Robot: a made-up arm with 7 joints.
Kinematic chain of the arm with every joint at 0, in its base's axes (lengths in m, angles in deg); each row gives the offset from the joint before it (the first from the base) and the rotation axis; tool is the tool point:
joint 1: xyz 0 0.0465 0 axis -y
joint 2: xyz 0 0.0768 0 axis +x
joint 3: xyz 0 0 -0.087 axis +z
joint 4: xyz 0 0 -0.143 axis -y
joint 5: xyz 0 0 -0.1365 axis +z
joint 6: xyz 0 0 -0.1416 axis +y
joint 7: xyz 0 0 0 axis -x
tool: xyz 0 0 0
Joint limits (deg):
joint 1: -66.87..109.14
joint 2: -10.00..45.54
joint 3: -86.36..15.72
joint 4: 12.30..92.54
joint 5: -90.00..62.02
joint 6: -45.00..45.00
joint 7: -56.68..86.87
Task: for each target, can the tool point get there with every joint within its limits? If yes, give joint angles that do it. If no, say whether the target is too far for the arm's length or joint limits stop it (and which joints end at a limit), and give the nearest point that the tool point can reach.
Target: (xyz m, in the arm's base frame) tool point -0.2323 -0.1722 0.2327
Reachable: no: joint limits stop it (at a limit: joint 1, joint 2, joint 3, joint 4) | nearest point -0.1459 -0.1876 -0.0815 | short by 0.326 m
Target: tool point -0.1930 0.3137 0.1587
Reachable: no: joint limits stop it (at a limit: joint 1, joint 2, joint 3, joint 4) | nearest point 0.0056 0.3314 0.2850 | short by 0.236 m
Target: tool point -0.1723 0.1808 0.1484
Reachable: no: joint limits stop it (at a limit: joint 1, joint 2, joint 3, joint 4) | nearest point 0.0056 0.3314 0.2850 | short by 0.270 m
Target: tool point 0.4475 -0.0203 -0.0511
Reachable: yes | joints 62.76 -5.26 -33.22 43.23 -67.40 2.48 50.62
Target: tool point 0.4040 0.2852 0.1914
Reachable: yes | joints 93.42 31.39 -24.99 41.47 31.23 17.78 11.96
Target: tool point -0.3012 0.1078 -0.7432
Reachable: no: too far | nearest point -0.1897 0.1135 -0.4681 | short by 0.297 m
